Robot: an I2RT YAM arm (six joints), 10 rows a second.
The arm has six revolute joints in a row. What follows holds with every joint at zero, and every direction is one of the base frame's. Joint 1 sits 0.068 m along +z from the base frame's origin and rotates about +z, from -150 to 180 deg. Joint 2 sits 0.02 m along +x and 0.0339 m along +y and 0.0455 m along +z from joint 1 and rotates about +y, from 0 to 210 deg. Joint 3 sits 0.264 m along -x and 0.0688 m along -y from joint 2 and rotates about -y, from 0 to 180 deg. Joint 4 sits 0.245 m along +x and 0.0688 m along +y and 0.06 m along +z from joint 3 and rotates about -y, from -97 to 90 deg. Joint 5 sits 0.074 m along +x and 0.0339 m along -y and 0.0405 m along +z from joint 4 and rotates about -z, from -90 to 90 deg. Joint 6 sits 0.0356 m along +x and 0.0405 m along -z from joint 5 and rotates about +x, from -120 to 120 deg. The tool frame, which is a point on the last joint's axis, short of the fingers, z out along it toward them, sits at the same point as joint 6; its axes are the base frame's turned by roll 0, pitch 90 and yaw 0 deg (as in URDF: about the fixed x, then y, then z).
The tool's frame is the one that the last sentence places.
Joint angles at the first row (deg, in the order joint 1, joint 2, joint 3, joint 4, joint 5, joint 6):
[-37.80 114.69 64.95 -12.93 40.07 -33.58]
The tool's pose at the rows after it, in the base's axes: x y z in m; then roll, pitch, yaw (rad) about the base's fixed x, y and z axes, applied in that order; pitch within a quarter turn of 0, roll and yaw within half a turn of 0:
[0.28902, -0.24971, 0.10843, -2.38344, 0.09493, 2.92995]
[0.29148, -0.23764, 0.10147, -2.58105, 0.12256, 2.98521]
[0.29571, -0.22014, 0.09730, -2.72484, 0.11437, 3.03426]
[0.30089, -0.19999, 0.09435, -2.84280, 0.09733, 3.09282]
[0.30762, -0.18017, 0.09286, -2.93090, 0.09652, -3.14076]
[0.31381, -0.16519, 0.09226, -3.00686, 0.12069, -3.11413]
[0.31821, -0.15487, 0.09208, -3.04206, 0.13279, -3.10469]
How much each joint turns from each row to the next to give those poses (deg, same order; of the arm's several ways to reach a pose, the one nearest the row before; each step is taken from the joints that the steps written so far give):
[0.13 0.86 0.00 -0.08 -3.86 1.44]
[0.76 0.08 0.00 -4.25 -11.30 1.29]
[1.93 0.00 0.06 -4.61 -7.19 0.66]
[2.55 0.01 0.00 -4.13 -5.60 -0.03]
[2.85 -0.01 0.00 -2.60 -4.35 0.44]
[2.16 0.00 0.00 -1.01 -4.35 0.96]
[1.62 0.01 0.00 -0.39 -1.92 1.16]

